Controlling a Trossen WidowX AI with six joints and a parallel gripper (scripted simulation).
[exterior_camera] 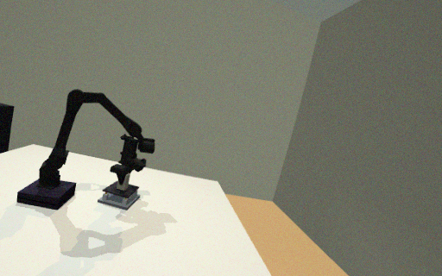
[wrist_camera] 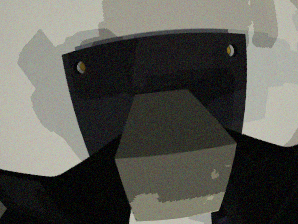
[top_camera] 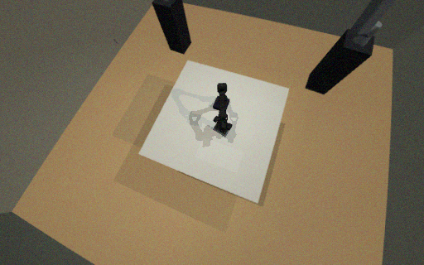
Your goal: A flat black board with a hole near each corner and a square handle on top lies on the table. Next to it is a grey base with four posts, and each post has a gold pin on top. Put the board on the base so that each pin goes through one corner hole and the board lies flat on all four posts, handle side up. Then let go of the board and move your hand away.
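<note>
The grey base is 7 cm below my gripper tip. The rest, counted from my gripper tip: flat black board: 1 cm below.
</note>
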